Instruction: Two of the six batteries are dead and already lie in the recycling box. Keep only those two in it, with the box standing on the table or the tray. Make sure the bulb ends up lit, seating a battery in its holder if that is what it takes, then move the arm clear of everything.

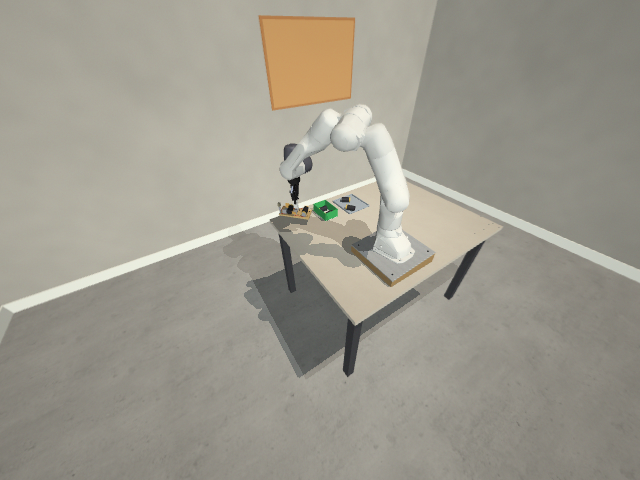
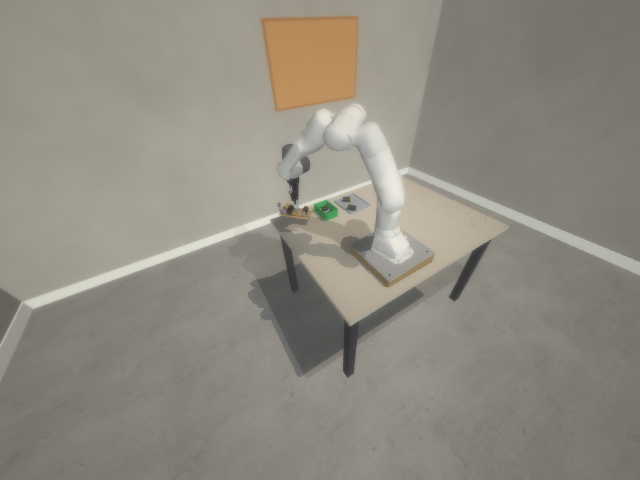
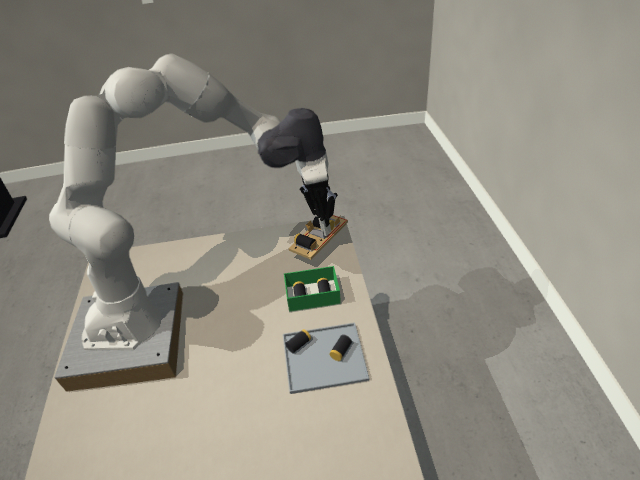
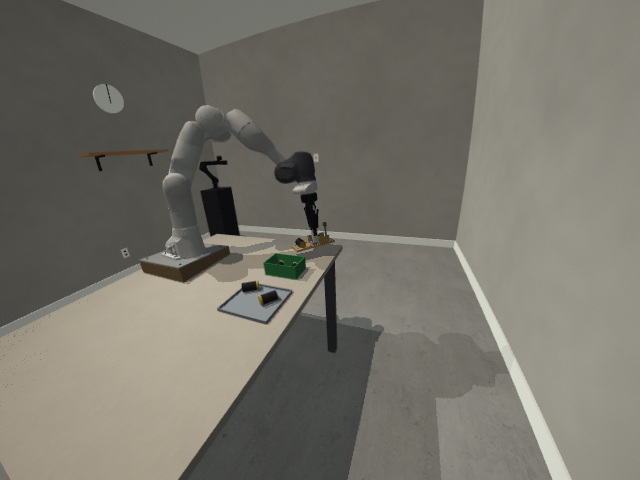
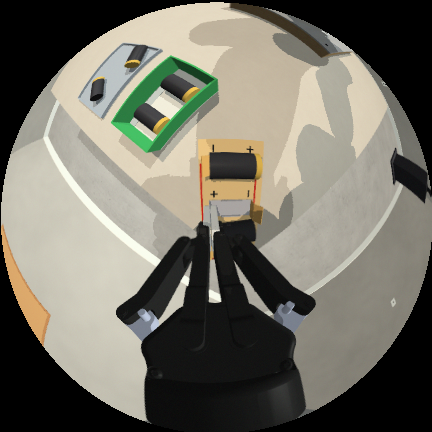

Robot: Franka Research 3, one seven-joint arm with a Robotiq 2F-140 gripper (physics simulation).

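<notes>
My gripper is shut on the wooden battery holder board, which appears a little above the table near its far corner. One battery lies at the board's near end; another battery is partly hidden by the fingers. A thin post stands at the board's far end; I cannot tell whether the bulb is lit. The green recycling box stands on the table, holding two batteries.
A grey tray with two batteries lies beyond the box from the board. The arm's base plate is across the table. The table edge runs close to the board and box.
</notes>
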